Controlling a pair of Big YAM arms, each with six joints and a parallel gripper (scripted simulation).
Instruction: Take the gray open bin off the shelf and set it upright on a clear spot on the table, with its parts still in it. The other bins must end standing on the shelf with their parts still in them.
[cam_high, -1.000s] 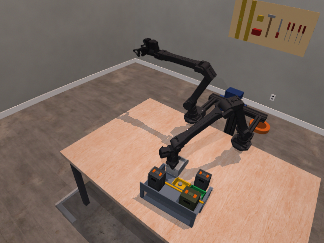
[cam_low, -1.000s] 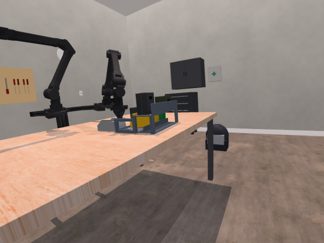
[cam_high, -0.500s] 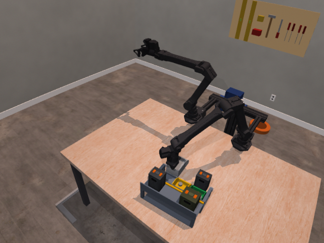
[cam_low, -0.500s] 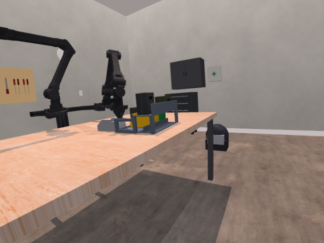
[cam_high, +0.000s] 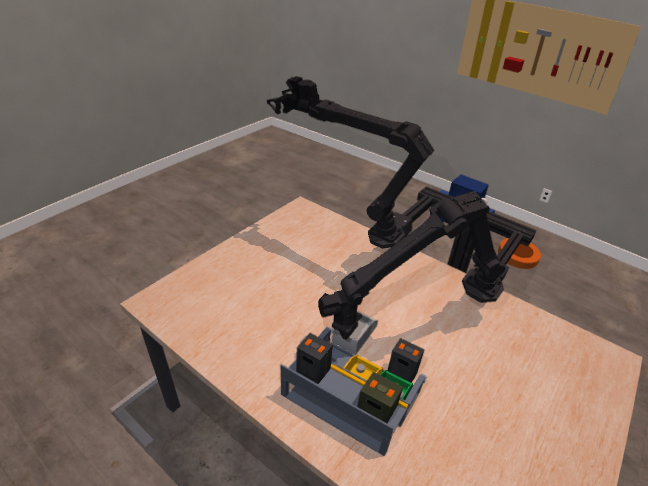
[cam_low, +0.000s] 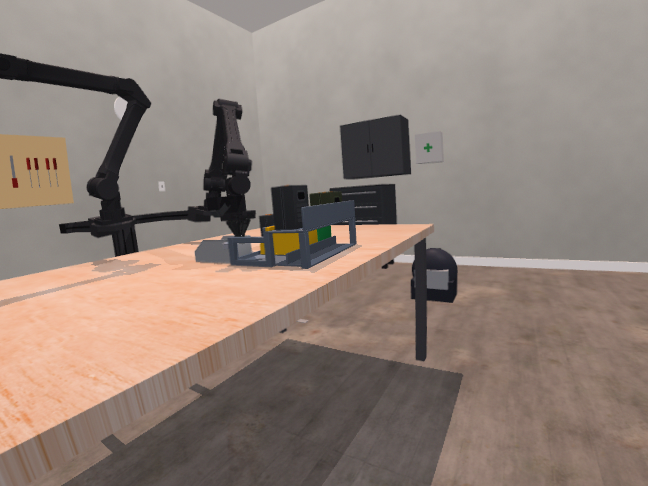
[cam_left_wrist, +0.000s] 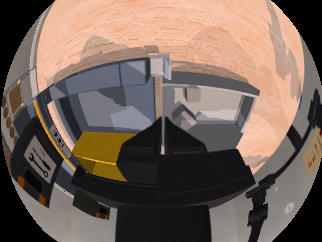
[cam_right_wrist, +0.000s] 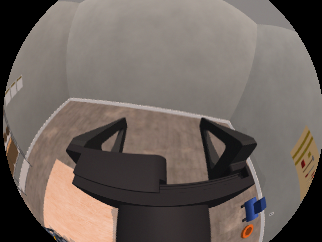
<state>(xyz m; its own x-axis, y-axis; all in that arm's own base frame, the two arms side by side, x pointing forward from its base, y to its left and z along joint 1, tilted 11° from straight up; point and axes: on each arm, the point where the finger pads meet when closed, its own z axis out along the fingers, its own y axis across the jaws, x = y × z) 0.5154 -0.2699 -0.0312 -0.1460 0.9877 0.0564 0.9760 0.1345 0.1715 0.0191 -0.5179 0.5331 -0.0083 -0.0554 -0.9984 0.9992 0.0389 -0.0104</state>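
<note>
My left gripper is now 80 mm past the gray open bin, 30 mm above it and 10 mm to the left of it. The rest, counted from my left hand: yellow bin: 130 mm to the left, 90 mm ahead, 20 mm below; gray shelf: 140 mm to the left, 120 mm ahead; green bin: 240 mm to the left, 70 mm ahead, 20 mm below.
</note>
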